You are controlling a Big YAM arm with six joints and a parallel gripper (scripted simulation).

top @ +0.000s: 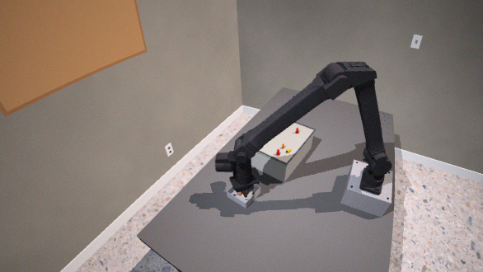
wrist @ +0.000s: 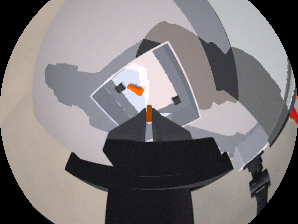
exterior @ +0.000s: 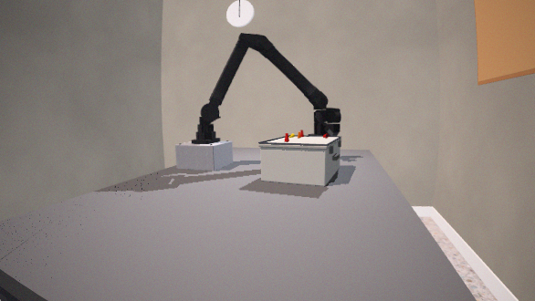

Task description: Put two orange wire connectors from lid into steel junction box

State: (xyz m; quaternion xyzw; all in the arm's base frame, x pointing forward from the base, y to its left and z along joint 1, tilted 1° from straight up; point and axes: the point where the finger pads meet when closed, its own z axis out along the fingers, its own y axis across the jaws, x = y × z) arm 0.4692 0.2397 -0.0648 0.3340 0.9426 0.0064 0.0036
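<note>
The steel junction box lies 3 cm below my hand, 1 cm to the right of it and 1 cm ahead of it. Also, from my hand: tool case: 31 cm to the right, 6 cm above, 2 cm behind.
</note>
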